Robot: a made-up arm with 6 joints. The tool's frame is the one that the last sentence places.
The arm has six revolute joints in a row. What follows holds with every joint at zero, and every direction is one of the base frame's.
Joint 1 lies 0.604 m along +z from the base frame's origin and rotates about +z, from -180 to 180 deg.
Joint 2 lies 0.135 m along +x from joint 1 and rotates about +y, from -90 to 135 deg.
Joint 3 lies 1.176 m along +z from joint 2 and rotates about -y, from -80.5 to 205 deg.
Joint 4 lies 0.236 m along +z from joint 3 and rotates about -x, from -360 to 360 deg.
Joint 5 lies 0.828 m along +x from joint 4 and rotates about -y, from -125 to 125 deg.
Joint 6 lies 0.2 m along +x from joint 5 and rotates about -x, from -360 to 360 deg.
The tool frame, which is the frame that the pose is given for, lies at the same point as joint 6; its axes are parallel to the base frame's.
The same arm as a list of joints. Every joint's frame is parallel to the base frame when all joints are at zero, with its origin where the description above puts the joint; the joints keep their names.
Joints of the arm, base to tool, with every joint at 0 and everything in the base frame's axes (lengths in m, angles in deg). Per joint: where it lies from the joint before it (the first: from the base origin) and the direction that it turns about. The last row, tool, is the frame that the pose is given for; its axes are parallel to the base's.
joint 1: origin 0 0 0.604 axis +z
joint 2: origin 0.135 0 0 axis +y
joint 3: origin 0 0 1.176 axis -y
joint 4: origin 0 0 0.236 axis -x
joint 5: origin 0.828 0 0 axis -y
joint 6: origin 0.2 0 0 axis -x
tool: origin 0 0 0
Joint limits (deg, base to tool): -180..180 -90..135 -80.5..205 -360..360 -125..125 -360..360

